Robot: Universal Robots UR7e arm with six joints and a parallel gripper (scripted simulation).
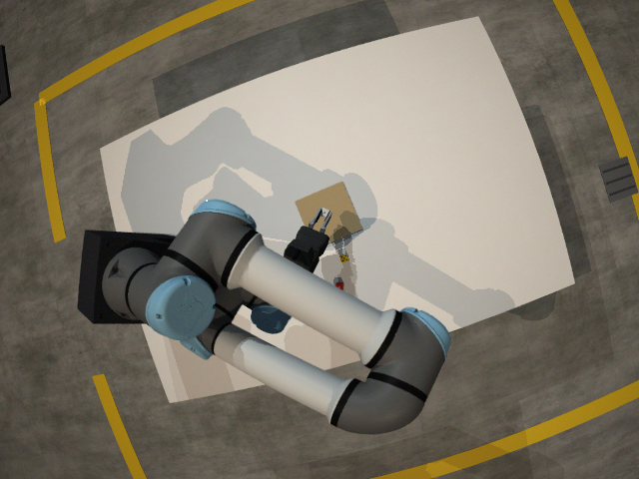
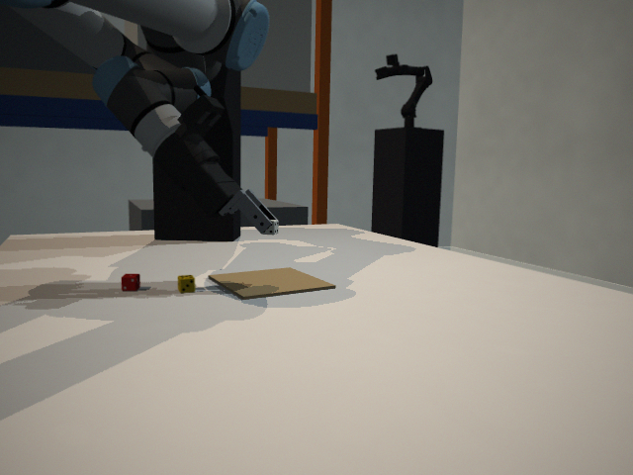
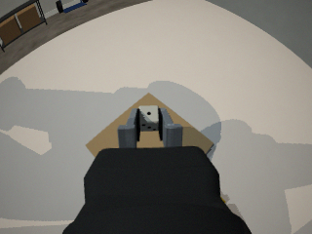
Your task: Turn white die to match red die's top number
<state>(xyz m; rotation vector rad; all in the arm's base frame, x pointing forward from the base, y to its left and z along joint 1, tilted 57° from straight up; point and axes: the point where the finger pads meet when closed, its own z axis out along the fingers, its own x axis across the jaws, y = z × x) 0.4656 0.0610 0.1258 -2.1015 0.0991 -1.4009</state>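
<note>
Now: hand 1 cm short of the tan mat, 1 cm to the right of it and 9 cm above it. Round my hand: yellow die 1 cm ahead, 11 cm to the right, 8 cm below; red die 3 cm behind, 18 cm to the right, 8 cm below; white die 1 cm ahead, 1 cm to the left, 1 cm below.
</note>
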